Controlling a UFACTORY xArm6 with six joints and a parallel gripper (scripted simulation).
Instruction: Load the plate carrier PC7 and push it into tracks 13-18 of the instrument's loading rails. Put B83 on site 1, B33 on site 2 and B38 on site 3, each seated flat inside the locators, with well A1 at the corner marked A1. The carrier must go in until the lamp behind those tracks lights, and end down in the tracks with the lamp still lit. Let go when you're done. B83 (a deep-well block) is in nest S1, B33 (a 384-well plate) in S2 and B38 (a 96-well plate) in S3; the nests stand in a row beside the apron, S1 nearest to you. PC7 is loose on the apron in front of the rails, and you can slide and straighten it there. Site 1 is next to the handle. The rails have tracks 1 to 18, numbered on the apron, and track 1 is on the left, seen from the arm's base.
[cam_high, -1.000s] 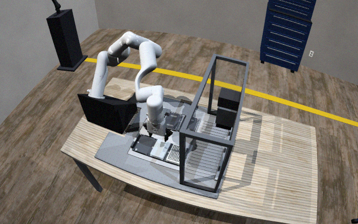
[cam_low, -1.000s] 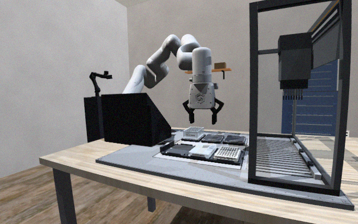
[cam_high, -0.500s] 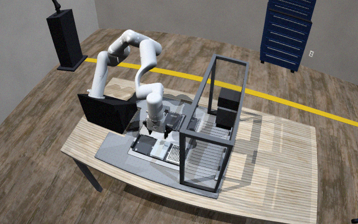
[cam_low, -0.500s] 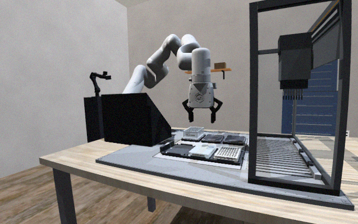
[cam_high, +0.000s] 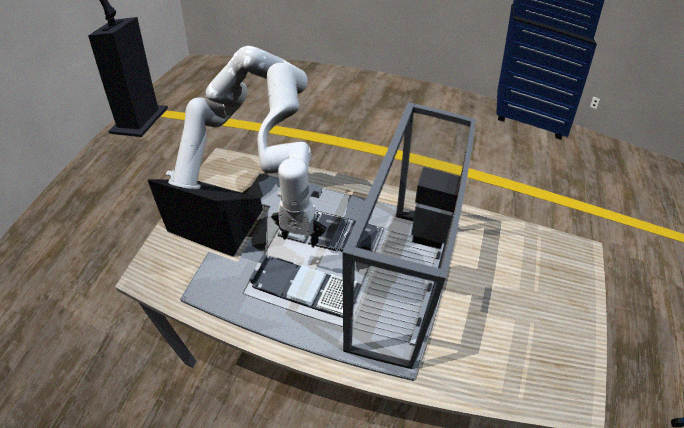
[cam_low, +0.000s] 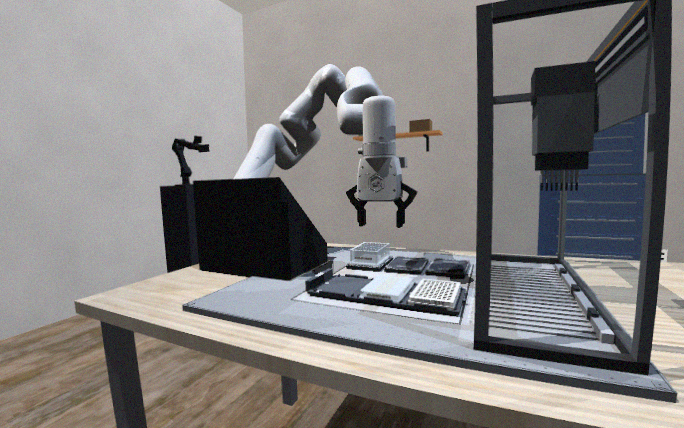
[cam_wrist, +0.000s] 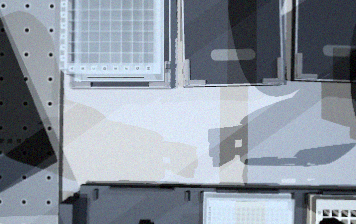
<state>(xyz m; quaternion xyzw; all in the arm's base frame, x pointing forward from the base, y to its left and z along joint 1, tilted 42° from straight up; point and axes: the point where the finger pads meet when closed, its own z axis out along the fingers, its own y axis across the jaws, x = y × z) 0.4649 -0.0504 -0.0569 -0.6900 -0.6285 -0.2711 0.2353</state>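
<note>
The deep-well block B83 is 170 mm to the left of my hand, 120 mm below it and 70 mm behind it. Round my hand: nest s2 (170 mm to the left, 140 mm below, 40 mm ahead); nest s3 (160 mm to the left, 150 mm ahead, 140 mm below); dark carrier PC7 (130 mm below, 70 mm to the right, 30 mm ahead).
</note>
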